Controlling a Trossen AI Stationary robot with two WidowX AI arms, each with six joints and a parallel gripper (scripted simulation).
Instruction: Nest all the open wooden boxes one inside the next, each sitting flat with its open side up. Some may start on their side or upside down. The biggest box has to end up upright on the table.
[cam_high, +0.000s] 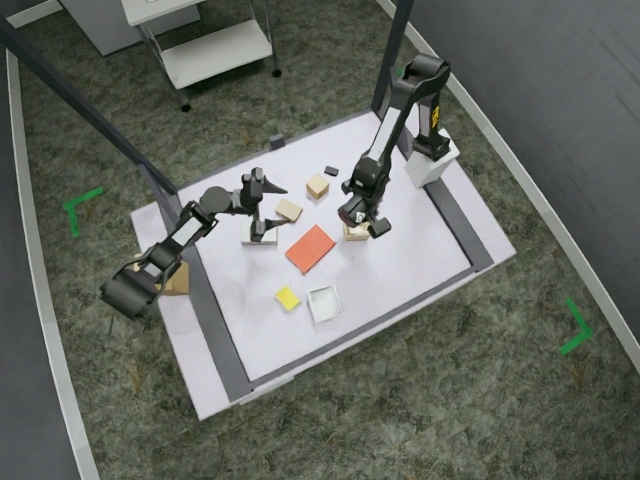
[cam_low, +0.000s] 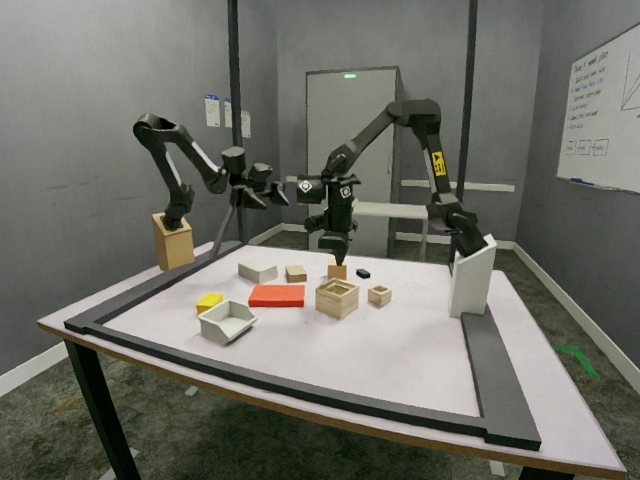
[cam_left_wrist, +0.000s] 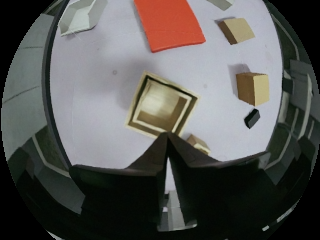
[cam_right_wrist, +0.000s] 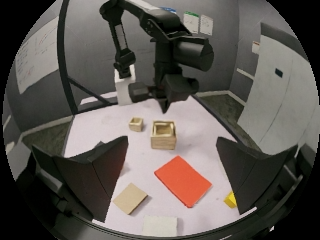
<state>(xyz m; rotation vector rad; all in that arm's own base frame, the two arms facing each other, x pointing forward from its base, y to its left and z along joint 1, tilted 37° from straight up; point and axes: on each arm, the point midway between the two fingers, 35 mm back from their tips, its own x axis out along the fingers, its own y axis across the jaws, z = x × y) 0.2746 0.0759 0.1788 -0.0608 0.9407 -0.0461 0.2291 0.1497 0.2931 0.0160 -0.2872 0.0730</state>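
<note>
The small wooden box lies 14 cm below my left hand, 10 cm to the left of it and 8 cm behind it. From my left hand the other things lie so: biggest wooden box (14 cm below); mid-sized wooden box (14 cm below); flat red block (18 cm to the right, 15 cm below).
</note>
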